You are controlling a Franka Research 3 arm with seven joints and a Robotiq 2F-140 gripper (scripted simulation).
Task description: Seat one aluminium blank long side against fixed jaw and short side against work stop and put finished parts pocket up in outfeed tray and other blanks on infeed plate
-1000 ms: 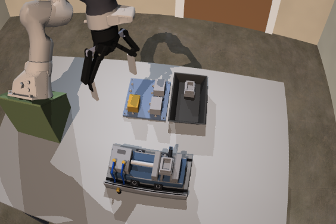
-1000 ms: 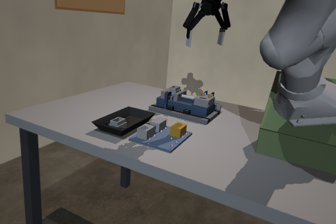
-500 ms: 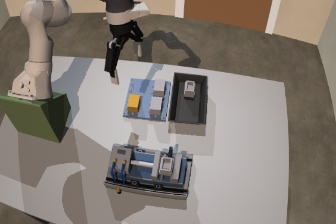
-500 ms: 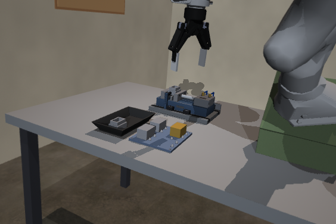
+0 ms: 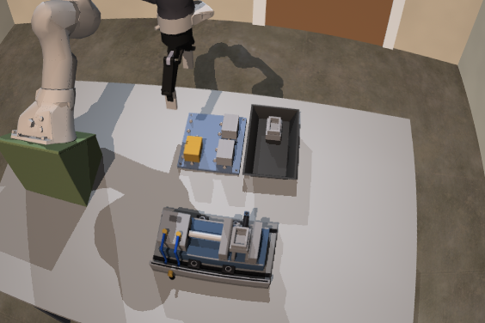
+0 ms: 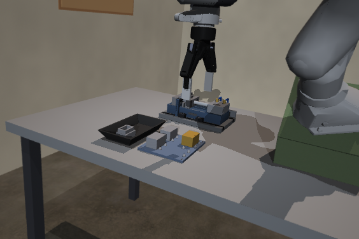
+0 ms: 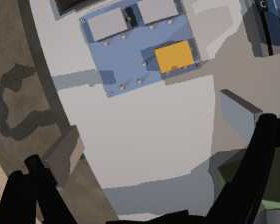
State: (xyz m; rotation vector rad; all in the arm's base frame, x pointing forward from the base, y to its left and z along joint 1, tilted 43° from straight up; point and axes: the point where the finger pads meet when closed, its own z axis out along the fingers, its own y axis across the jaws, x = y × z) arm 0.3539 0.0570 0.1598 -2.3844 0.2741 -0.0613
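My hand is 3 cm short of the brass blank, 7 cm to the left of it and 19 cm above it. Round my hand: blue vise: 9 cm ahead, 36 cm to the right, 18 cm below; then aluminium blank: 12 cm ahead, 7 cm to the right, 19 cm below.
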